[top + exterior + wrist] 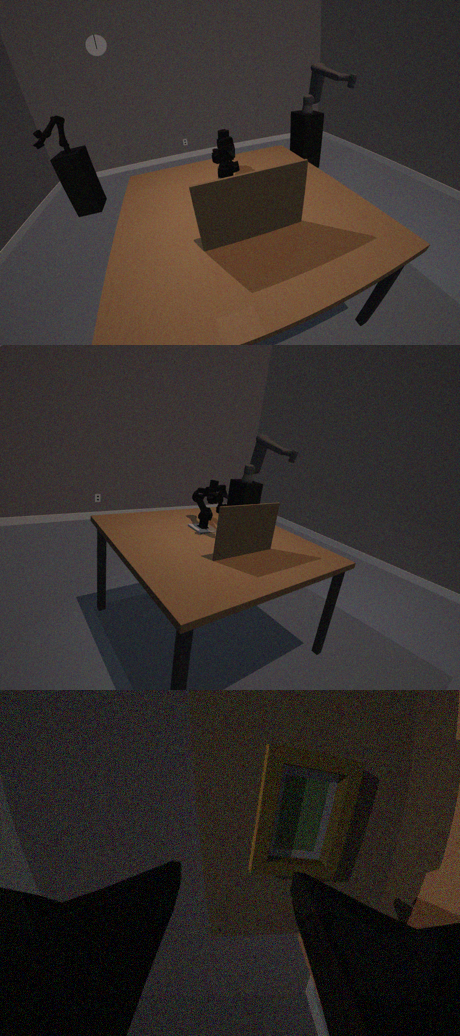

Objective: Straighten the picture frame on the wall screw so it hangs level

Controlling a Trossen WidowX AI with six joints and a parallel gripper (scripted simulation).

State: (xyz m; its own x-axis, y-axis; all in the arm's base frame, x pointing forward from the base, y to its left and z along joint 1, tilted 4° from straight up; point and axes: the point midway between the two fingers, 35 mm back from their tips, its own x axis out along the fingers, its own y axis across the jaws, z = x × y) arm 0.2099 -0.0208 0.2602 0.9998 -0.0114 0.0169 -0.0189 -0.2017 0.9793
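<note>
Now: the picture frame 19 cm ahead of my gripper tip, 1 cm to the left of it and 9 cm below it. From my gripper tip the other things lie so: wall panel (20 cm ahead, 11 cm below).
</note>
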